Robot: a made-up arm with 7 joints.
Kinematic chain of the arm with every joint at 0, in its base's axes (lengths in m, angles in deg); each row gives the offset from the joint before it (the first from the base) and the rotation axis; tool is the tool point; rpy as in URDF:
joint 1: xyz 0 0 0.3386 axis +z
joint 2: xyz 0 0 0 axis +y
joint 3: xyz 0 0 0.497 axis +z
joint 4: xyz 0.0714 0 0 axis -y
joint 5: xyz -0.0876 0 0.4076 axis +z
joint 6: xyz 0 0 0 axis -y
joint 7: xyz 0.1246 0 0 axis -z
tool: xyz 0 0 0 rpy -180 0 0
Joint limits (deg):
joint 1: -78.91..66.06
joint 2: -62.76..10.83
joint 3: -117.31..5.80
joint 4: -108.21..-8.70
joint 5: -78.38..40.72
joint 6: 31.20..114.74
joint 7: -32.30..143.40
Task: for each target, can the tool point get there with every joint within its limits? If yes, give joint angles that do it. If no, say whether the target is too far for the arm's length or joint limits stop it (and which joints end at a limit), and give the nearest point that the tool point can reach.
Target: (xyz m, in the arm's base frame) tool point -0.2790 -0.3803 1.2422
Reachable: yes | joints 34.60 -36.44 -36.61 -22.35 -19.24 64.25 70.32
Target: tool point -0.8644 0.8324 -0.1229
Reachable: no: too far | nearest point -0.5946 0.5689 0.3124 | short by 0.576 m
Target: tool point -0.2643 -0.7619 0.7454
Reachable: yes | joints 27.14 -44.55 -104.28 -78.30 -54.42 96.59 -15.82
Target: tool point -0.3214 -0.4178 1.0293
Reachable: yes | joints -25.17 -1.12 -93.49 -69.03 -46.23 40.72 58.27
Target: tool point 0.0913 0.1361 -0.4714
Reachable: no: joint limits stop it (at a limit: joint 1, joint 2, joint 3, joint 4, joint 6) | nearest point -0.5115 0.3690 0.2311 | short by 0.955 m
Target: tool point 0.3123 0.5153 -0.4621
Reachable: no: joint limits stop it (at a limit: joint 2, joint 4, joint 6) | nearest point 0.2939 0.4850 0.5676 | short by 1.030 m
